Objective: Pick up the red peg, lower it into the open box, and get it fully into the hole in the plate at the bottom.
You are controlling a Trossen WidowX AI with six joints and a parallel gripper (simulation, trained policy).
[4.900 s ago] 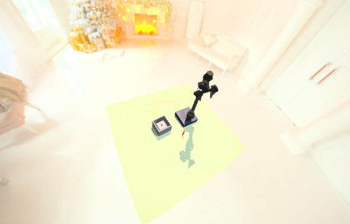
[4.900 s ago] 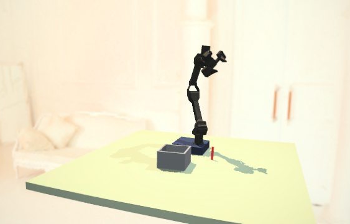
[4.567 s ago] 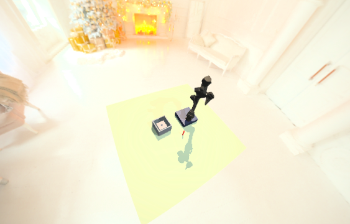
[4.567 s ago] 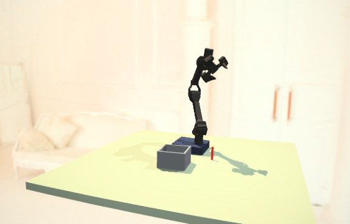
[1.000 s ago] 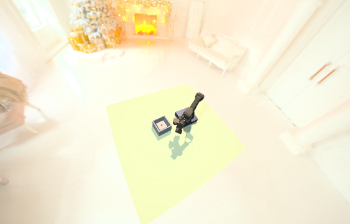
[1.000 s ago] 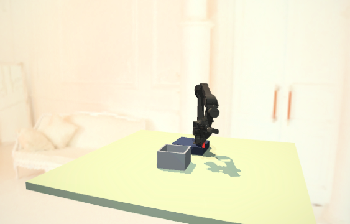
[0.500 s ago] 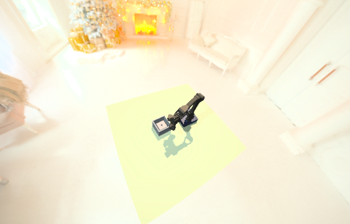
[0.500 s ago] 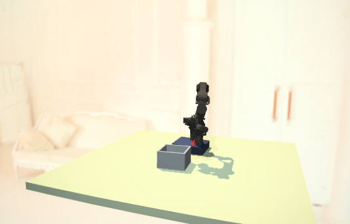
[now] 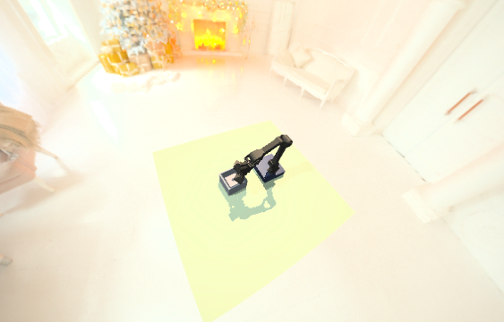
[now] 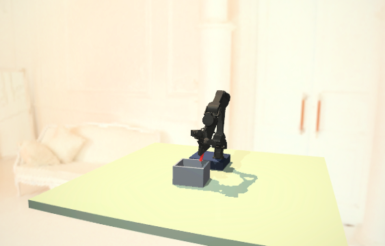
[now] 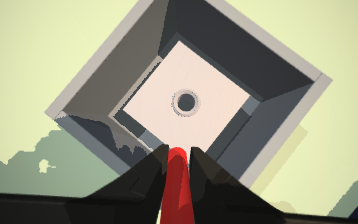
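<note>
The red peg is 20 mm to the left of my gripper tip, 10 mm behind it and 10 mm above it. From my gripper tip the other things lie so: plate (90 mm below, 30 mm to the right, 20 mm ahead); grey box (110 mm below, 30 mm to the right, 20 mm ahead).
</note>
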